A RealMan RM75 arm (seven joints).
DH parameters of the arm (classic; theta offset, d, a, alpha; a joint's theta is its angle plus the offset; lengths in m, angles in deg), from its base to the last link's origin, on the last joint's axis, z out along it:
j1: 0 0.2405 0 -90
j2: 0 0 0 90
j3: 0 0.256 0 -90
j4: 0 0 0 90
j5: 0 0.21 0 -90
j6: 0 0 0 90
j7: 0 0.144 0 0
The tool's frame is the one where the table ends.
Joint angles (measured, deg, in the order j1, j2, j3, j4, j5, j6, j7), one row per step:
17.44, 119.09, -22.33, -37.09, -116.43, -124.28, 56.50
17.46, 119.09, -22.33, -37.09, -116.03, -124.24, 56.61
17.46, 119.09, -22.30, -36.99, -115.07, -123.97, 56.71
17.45, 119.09, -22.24, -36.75, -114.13, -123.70, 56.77
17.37, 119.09, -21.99, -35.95, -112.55, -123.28, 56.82
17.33, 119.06, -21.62, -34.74, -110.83, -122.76, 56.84
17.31, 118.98, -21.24, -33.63, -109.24, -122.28, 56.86
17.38, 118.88, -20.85, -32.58, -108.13, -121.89, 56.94
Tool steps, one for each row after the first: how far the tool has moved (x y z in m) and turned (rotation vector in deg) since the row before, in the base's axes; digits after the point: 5 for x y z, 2 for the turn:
-0.00037, 0.00066, 0.00055, 0.28, 0.21, -0.04
-0.00047, 0.00159, 0.00102, 0.84, 0.45, -0.21
-0.00040, 0.00137, 0.00077, 0.81, 0.56, -0.26
-0.00036, 0.00158, 0.00079, 1.34, 1.31, -0.66
-0.00025, 0.00179, 0.00052, 1.44, 1.65, -0.89
0.00002, 0.00180, 0.00098, 1.38, 1.48, -0.85
0.00004, 0.00160, 0.00058, 0.92, 1.25, -0.76

